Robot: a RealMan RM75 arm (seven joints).
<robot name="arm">
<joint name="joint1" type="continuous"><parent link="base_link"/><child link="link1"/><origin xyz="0.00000 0.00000 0.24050" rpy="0.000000 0.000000 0.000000"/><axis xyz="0 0 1"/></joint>
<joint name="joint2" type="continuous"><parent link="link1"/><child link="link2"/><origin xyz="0.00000 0.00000 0.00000" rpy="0.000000 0.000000 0.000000"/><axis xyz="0 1 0"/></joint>
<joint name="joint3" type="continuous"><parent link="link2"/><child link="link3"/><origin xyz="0.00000 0.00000 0.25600" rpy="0.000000 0.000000 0.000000"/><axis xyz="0 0 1"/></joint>
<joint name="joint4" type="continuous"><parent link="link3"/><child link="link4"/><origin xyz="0.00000 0.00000 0.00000" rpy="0.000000 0.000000 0.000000"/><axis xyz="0 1 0"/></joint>
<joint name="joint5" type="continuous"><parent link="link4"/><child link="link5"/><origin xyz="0.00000 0.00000 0.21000" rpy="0.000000 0.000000 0.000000"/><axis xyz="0 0 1"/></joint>
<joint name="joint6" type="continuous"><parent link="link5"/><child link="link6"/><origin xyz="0.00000 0.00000 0.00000" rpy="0.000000 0.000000 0.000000"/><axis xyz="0 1 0"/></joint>
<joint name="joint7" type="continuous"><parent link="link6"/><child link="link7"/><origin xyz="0.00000 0.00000 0.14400" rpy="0.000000 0.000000 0.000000"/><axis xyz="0 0 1"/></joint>
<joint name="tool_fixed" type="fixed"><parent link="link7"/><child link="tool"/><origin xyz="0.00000 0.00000 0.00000" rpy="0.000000 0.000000 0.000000"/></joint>
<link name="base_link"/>
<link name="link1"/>
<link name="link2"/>
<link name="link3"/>
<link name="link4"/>
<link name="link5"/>
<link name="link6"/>
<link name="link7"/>
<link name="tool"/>
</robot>
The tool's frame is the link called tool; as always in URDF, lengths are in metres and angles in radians. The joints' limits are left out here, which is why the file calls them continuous.
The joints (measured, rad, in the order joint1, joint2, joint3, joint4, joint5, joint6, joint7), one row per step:
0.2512, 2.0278, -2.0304, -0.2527, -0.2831, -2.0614, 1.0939
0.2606, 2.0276, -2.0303, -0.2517, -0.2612, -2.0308, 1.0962
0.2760, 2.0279, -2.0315, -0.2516, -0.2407, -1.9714, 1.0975
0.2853, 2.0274, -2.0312, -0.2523, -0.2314, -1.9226, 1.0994
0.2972, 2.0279, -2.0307, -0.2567, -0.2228, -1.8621, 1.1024
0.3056, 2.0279, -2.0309, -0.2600, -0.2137, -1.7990, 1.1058
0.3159, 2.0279, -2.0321, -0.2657, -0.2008, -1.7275, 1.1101
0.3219, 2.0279, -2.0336, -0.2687, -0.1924, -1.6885, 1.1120
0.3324, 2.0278, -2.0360, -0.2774, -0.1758, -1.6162, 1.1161
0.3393, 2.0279, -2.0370, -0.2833, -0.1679, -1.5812, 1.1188
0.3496, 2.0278, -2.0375, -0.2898, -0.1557, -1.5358, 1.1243
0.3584, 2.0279, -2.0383, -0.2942, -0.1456, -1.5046, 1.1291
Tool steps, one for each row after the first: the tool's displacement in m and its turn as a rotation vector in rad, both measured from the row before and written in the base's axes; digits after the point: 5 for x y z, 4 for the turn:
0.00023, 0.00704, -0.00103, 0.0110, -0.0123, -0.0249
0.00037, 0.01086, -0.00408, 0.0068, -0.0321, -0.0374
0.00116, 0.00760, -0.00353, 0.0007, -0.0289, -0.0306
0.00058, 0.00929, -0.00472, -0.0010, -0.0334, -0.0338
0.00215, 0.00848, -0.00469, -0.0020, -0.0356, -0.0405
0.00220, 0.00987, -0.00489, -0.0011, -0.0374, -0.0451
0.00127, 0.00541, -0.00254, -0.0001, -0.0200, -0.0247
0.00207, 0.01005, -0.00423, 0.0010, -0.0338, -0.0453
0.00018, 0.00535, -0.00196, 0.0003, -0.0146, -0.0193
0.00031, 0.00742, -0.00207, 0.0006, -0.0170, -0.0270
-0.00025, 0.00555, -0.00130, 0.0003, -0.0099, -0.0182

